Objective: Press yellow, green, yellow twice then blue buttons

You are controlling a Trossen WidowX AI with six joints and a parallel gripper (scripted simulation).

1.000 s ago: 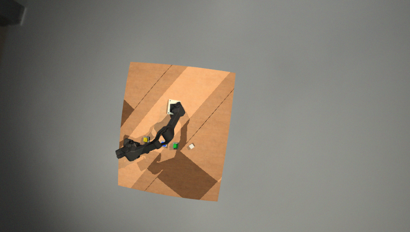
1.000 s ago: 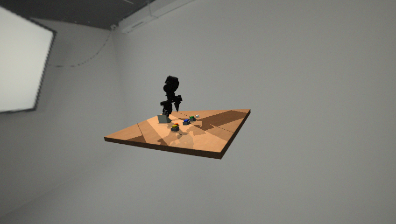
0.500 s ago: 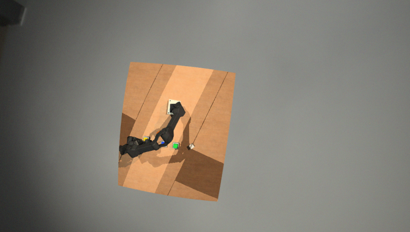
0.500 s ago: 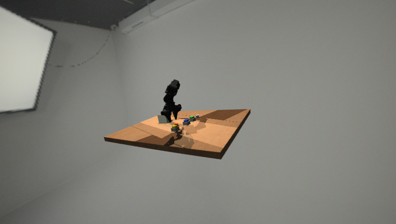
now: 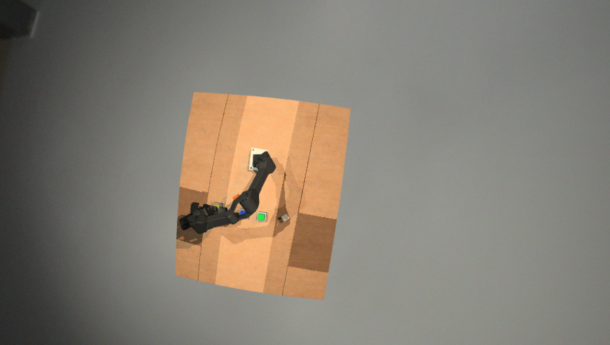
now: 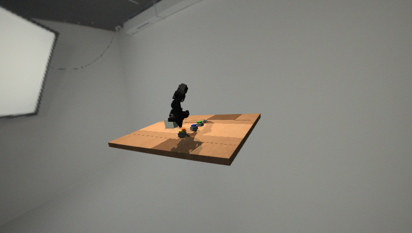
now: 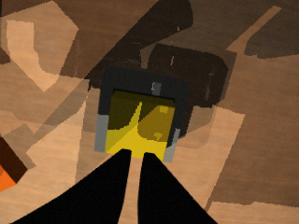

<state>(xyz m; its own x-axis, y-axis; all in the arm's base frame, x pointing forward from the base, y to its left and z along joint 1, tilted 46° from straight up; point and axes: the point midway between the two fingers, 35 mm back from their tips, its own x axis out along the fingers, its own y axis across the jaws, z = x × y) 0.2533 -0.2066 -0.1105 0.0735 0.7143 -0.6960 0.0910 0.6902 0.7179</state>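
My gripper tip is 3 cm above the yellow button. Also, from my gripper tip: green button (25 cm to the left, 4 cm ahead, 3 cm below); then orange block (11 cm to the left, 5 cm below, 5 cm behind); then blue button (15 cm to the left, 3 cm below, 3 cm ahead).
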